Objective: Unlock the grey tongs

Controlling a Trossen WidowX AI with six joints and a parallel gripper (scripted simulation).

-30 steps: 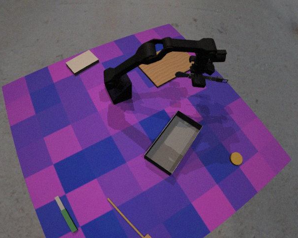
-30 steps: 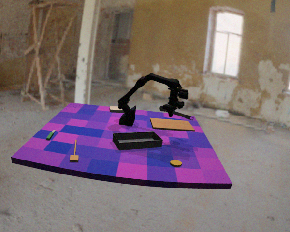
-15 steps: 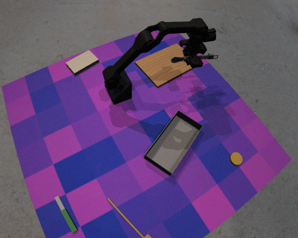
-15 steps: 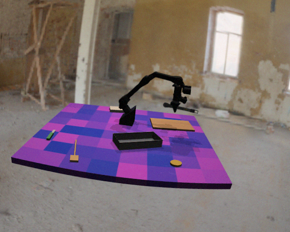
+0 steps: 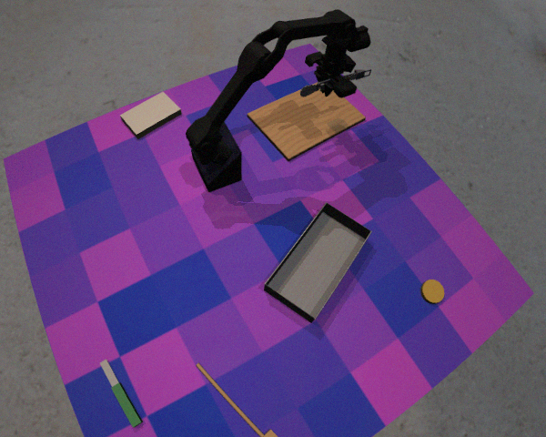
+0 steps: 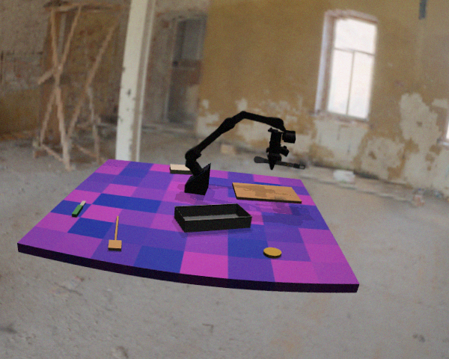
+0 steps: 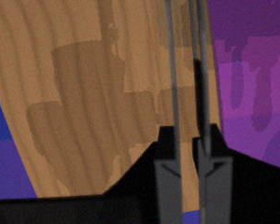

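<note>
Right now my gripper tip is 6 cm past the wooden board and 15 cm above it. Also, from my gripper tip: roasting tin (40 cm ahead, 31 cm to the right, 13 cm below); then cream block (35 cm behind, 47 cm to the right, 15 cm below).
</note>
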